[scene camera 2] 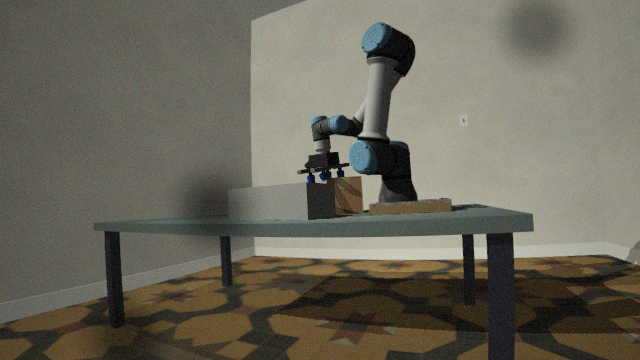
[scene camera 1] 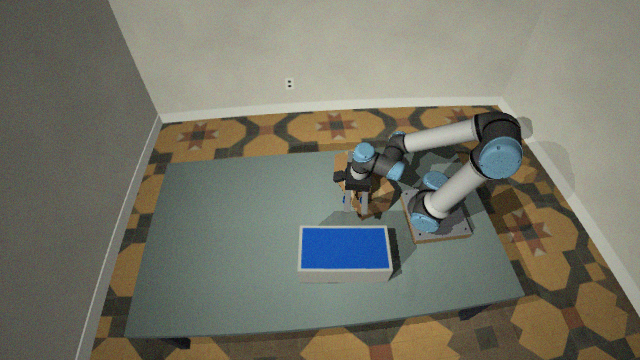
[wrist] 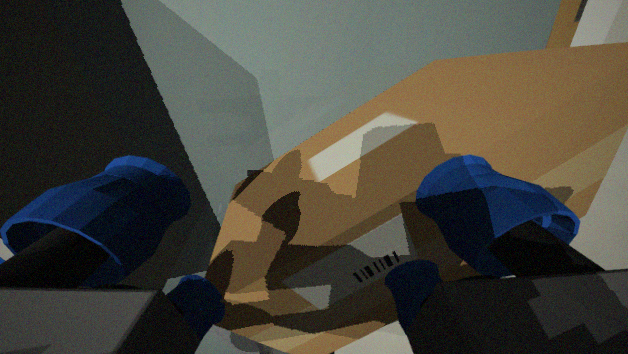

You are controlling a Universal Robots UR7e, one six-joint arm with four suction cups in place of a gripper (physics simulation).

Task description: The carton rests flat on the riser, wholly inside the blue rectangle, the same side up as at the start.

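Seen in the pictures: end effector, tool point: (wrist: 306, 244); arm's base, origin of the base link: (scene camera 2: 398, 201).
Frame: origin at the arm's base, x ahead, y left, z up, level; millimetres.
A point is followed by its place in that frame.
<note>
The brown carton (scene camera 1: 382, 194) {x 215, y 18, z 115 mm} (scene camera 2: 351, 195) {x 199, y 10, z 37 mm} (wrist: 500, 110) {x 397, y -131, z 98 mm} stands on the table behind the riser, turned at an angle to it. Its top bears a grey-white barcode label and a strip of tape; the arm partly covers it in scene camera 1. The pale riser (scene camera 1: 345, 276) {x 353, y 367, z 30 mm} (scene camera 2: 270, 202) {x 326, y 365, z 21 mm} has a blue rectangle (scene camera 1: 345, 247) {x 362, y 267, z 80 mm} on its top, with no carton on it. My gripper (scene camera 1: 354, 200) (scene camera 2: 325, 176) (wrist: 305, 250) {x 332, y -9, z 114 mm} is open, with four blue cups pointing down very close above the carton's top, toward its riser-side end. Whether any cup touches the carton I cannot tell.
The arm's base plate (scene camera 1: 442, 235) {x -74, y 134, z -1 mm} (scene camera 2: 410, 206) {x -90, y 139, z -17 mm} is on the table (scene camera 1: 215, 280) {x 884, y 418, z -40 mm} (scene camera 2: 200, 227) {x 460, y 559, z -51 mm}, to the right of the carton and riser. The riser's dark side (wrist: 65, 100) {x 400, y 171, z -10 mm} is at the left in the wrist view. A wall rises behind the table.
</note>
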